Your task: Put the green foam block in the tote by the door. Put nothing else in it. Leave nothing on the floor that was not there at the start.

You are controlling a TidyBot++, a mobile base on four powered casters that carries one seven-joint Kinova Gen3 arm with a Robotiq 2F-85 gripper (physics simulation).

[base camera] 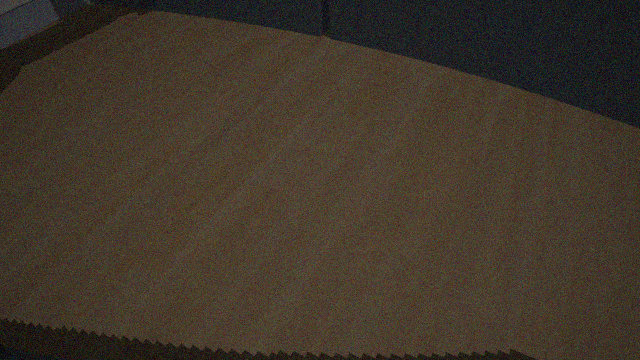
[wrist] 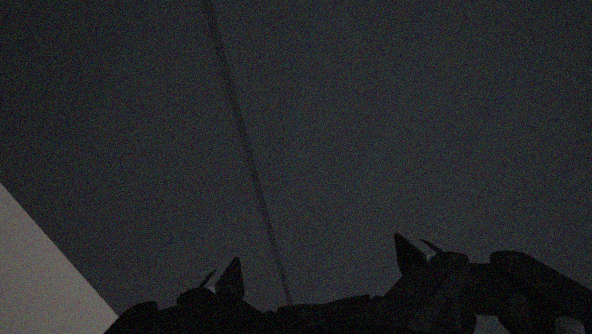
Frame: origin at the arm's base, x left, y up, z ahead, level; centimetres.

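Where they show: gripper, fingertip midpoint: (wrist: 318, 262).
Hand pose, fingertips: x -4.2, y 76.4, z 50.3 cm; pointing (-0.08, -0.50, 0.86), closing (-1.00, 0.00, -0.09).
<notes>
After its pixels a point has its place.
My gripper (wrist: 318, 262) @(x -4.2, y 76.4, z 50.3 cm) shows at the bottom of the wrist view as a dark shape. Its two fingertips stand wide apart, with a dark grey surface behind them and no object between them. The gripper is open. The green foam block and the tote do not show in the base camera view or the wrist view.
A wooden floor (base camera: 320, 200) @(x 1.5, y -39.7, z 38.9 cm) fills most of the base camera view. A dark blue-grey upright surface (base camera: 500, 40) @(x -28.4, y -31.8, z 67.6 cm) (wrist: 375, 125) @(x -16.7, y 72.0, z 73.6 cm) with a thin dark vertical seam borders it. A pale surface (wrist: 40, 270) @(x 89.5, y 18.0, z 119.5 cm) shows at the lower left of the wrist view. Shadow lies along the floor's near edge.
</notes>
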